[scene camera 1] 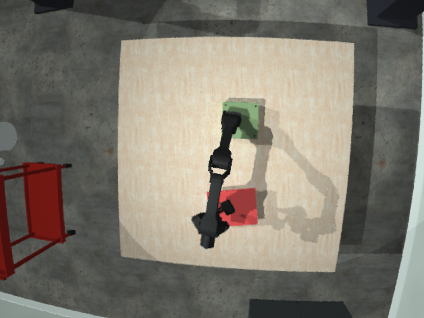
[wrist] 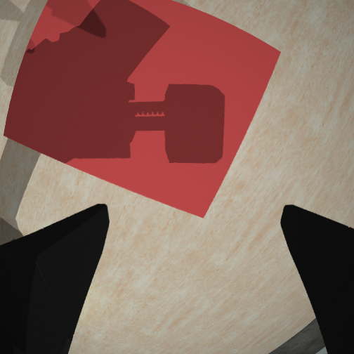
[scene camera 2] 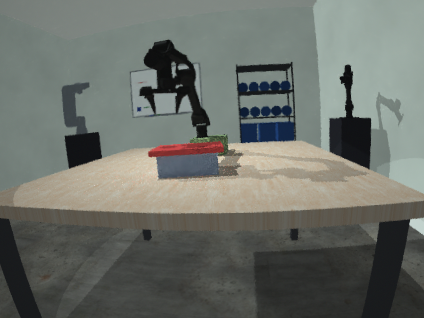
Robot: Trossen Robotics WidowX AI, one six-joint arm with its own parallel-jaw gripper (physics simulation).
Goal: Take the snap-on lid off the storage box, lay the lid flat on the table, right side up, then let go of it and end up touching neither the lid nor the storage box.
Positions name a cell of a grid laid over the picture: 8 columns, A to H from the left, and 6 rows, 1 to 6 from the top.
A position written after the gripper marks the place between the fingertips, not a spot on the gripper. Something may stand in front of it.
In view: the gripper (scene camera 2: D3), a red lid (scene camera 1: E4) and a blue-grey storage box (scene camera 2: D4).
The red lid shows as well in the wrist view (wrist: D2) and in scene camera 2 (scene camera 2: D3). The gripper also shows in the wrist view (wrist: E4).
